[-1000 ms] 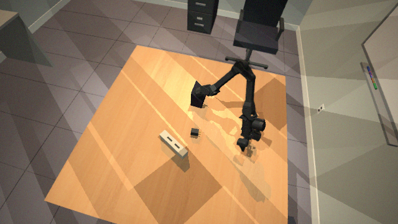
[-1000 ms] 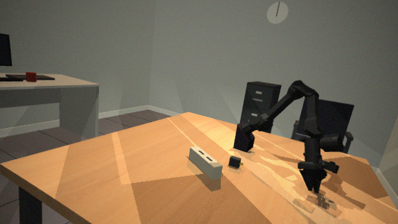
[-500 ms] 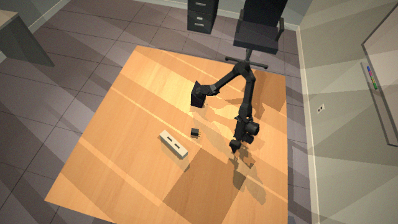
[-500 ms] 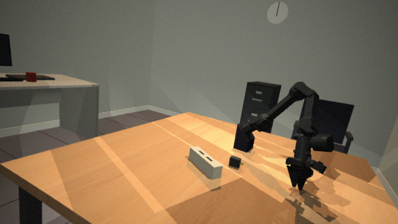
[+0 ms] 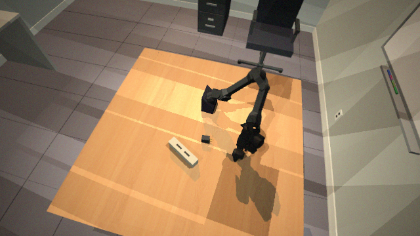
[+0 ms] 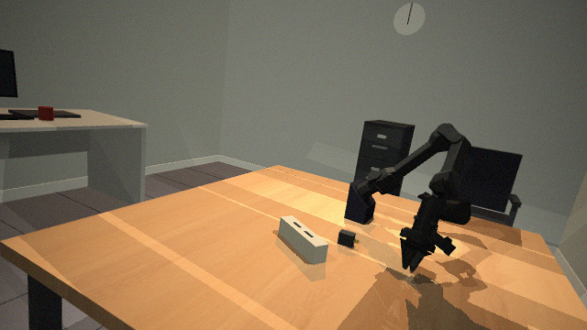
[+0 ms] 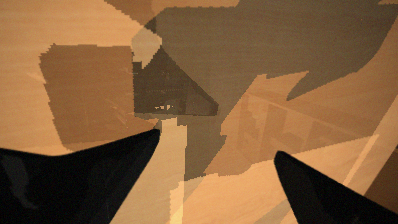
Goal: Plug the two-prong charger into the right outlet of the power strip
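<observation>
The black two-prong charger is 4 cm behind my gripper tip and 19 cm to the right of it.
</observation>
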